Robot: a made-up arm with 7 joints.
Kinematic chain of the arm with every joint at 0, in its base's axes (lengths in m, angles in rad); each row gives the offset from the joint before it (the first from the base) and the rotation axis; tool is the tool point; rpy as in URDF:
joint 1: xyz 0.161 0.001 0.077 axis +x
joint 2: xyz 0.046 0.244 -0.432 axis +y
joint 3: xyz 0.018 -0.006 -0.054 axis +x
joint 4: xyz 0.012 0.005 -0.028 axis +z
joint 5: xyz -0.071 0 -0.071 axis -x
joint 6: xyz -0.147 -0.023 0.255 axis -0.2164 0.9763 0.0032
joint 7: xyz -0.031 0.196 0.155 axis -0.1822 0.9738 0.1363
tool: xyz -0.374 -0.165 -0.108 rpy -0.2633 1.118 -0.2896
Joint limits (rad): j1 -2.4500..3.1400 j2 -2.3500..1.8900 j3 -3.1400..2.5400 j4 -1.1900..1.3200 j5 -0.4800..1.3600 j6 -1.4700..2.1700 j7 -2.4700..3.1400
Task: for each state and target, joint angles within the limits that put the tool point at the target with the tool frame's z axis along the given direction. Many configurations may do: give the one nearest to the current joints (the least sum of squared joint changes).
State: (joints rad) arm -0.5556 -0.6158 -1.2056 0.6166 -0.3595 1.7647 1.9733
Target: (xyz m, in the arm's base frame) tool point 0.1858 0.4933 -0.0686 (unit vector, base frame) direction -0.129 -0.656 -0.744
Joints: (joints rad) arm -0.1832 -1.0114 -0.8931 0.2547 -0.4800 1.1024 1.8416
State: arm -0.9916 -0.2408 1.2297 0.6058 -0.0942 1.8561 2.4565
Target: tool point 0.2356 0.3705 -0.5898 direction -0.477 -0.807 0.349
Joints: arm -0.2844 -0.0193 1.1625 0.3851 0.0627 2.0069 2.6014
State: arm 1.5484 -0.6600 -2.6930 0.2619 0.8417 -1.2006 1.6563
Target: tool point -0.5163 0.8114 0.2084 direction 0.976 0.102 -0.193
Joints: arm 1.3692 0.0591 -2.2564 -0.0397 0.7294 -1.1246 1.5014
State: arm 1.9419 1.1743 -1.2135 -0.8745 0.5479 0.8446 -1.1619
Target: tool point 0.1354 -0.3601 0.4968 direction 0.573 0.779 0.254
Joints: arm 2.2663 1.3805 -0.6273 -0.4534 -0.2302 1.0803 -0.7989
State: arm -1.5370 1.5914 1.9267 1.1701 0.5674 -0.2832 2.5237
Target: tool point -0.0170 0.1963 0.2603 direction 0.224 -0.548 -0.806
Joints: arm -1.2912 1.7438 1.8568 1.2737 0.8514 -0.6025 2.2520
